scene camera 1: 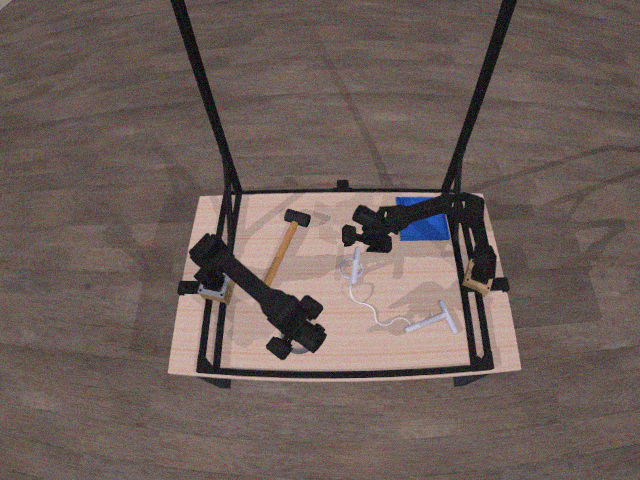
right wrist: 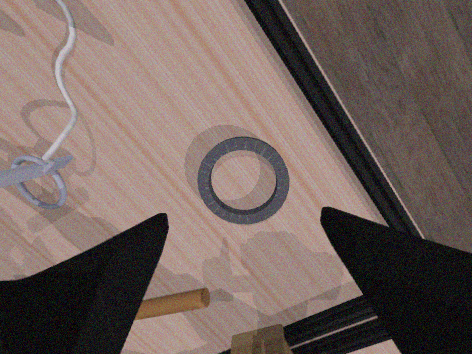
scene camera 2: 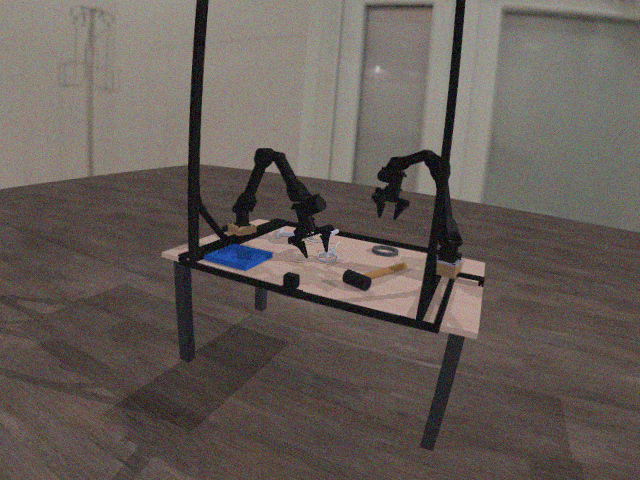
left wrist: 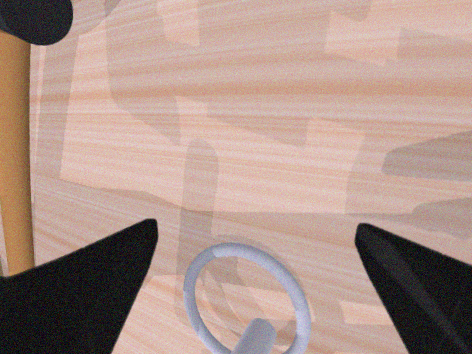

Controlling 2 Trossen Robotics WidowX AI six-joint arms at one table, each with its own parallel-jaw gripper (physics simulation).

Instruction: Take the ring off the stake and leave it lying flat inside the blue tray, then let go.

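Places are measured from the left arm's base along level axes (x ahead, y right, z down), in centimetres.
Pixels of known places: left gripper, fingertip midpoint: [scene camera 2: 316,255] [left wrist: 257,231]; right gripper, fingertip midpoint: [right wrist: 245,217] [scene camera 2: 386,218]; left arm's base, origin of the base link: [scene camera 1: 480,274] [scene camera 2: 242,224]; right arm's base, origin of the base link: [scene camera 1: 214,281] [scene camera 2: 447,259].
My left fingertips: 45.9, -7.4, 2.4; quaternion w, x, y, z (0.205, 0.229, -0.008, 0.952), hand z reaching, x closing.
Observation:
For each thing: its top centre in the pictures, then the offset to it from my left fingertips, as dx, dy, dz. "*": a spot on its surface instead.
- pale ring, surface spot: [left wrist: 190,295] [right wrist: 57,201] [scene camera 1: 340,268] * +1.9, -8.8, +2.2
- pale stake, middle of its top: [scene camera 1: 356,263] -3.7, -9.4, -7.6
- blue tray, middle of its top: [scene camera 1: 422,216] [scene camera 2: 239,253] -18.4, +24.5, +1.0
- dark grey ring, middle of its top: [right wrist: 242,184] [scene camera 1: 298,335] [scene camera 2: 385,249] +4.3, -37.3, +1.8
- hammer, middle of its top: [right wrist: 109,331] [scene camera 1: 282,244] [scene camera 2: 381,265] +24.3, -10.6, -1.7
- white cord, surface spot: [right wrist: 59,65] [scene camera 1: 373,310] * -14.7, -18.5, +2.6
- pale T-shaped piece, middle of its top: [scene camera 1: 430,324] [scene camera 2: 295,232] -34.5, -15.8, +1.3
A pale ring [scene camera 1: 340,268] [left wrist: 190,295] [right wrist: 50,205] surrounds the lower part of a pale stake [scene camera 1: 355,266] [left wrist: 257,337] [right wrist: 30,175] near the middle of the table. Whether they touch is hard to tell. My left gripper [scene camera 1: 364,241] [scene camera 2: 316,254] [left wrist: 257,231] is open and empty, close by and above the ring, which shows between and below its fingertips in the left wrist view. The blue tray [scene camera 1: 423,233] [scene camera 2: 253,255] is partly hidden by the left arm in scene camera 1; no ring shows in it. My right gripper [scene camera 1: 295,328] [scene camera 2: 388,217] [right wrist: 245,217] is open and empty, high above the table.
A dark grey ring [scene camera 1: 299,350] [scene camera 2: 385,254] [right wrist: 205,177] lies flat below the right gripper. A hammer [scene camera 1: 281,253] [scene camera 2: 382,271] [left wrist: 15,150] [right wrist: 175,303] lies between the arms. A white cord [scene camera 1: 369,305] [right wrist: 59,65] runs from the stake to a pale T-shaped piece [scene camera 1: 426,322].

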